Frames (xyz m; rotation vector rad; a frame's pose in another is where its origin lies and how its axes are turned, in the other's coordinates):
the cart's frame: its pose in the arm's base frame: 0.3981 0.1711 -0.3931 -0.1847 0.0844 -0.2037
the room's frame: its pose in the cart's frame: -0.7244 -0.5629 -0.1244 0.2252 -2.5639 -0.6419
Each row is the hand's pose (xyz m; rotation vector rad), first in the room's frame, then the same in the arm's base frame.
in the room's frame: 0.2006 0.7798 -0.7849 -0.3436 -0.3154 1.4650
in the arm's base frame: -0.0847 0.2093 0.6098 -2.0736 -1.8878 -0.2621
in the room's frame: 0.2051 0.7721 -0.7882 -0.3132 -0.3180 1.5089
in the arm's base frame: -0.0884 0.2009 0.6124 -2.1063 -1.8591 -0.2043
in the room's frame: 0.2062 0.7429 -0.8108 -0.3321 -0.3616 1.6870
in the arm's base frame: -0.0836 0.1655 0.6222 -2.2994 -1.6978 -0.1375
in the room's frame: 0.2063 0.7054 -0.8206 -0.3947 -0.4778 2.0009
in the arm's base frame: -0.0857 0.1270 0.6186 -2.6443 -1.3737 -0.0457
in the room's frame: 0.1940 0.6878 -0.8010 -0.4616 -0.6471 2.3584
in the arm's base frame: -0.0877 0.1175 0.5912 2.9970 0.9323 -0.0778
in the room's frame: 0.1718 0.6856 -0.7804 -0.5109 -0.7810 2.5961
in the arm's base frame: -0.0790 0.1229 0.5626 2.9666 0.5427 -0.1513
